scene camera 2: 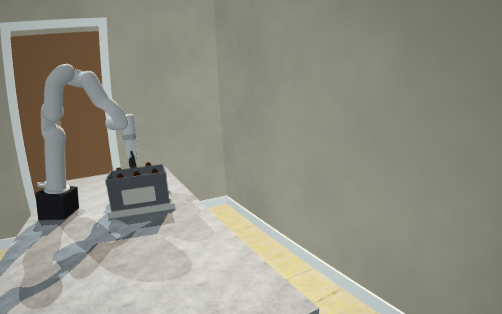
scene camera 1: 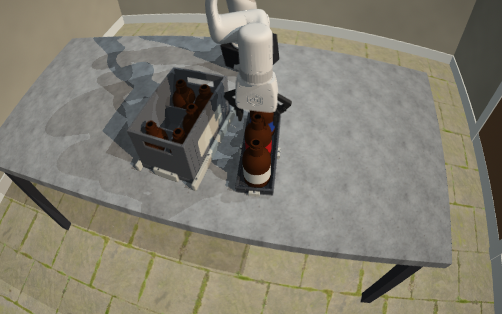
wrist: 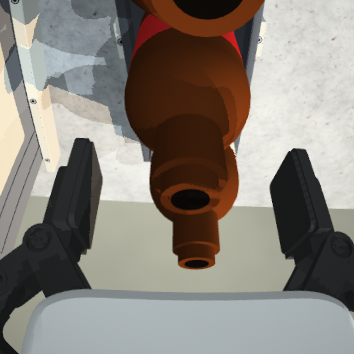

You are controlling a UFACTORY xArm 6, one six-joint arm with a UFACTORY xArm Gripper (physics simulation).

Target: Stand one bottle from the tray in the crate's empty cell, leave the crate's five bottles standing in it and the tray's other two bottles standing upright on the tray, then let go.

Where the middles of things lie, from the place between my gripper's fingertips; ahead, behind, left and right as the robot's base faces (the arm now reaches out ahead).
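I see the red-labelled brown bottle [wrist: 187,98], and the bottle is 60 mm below my hand.
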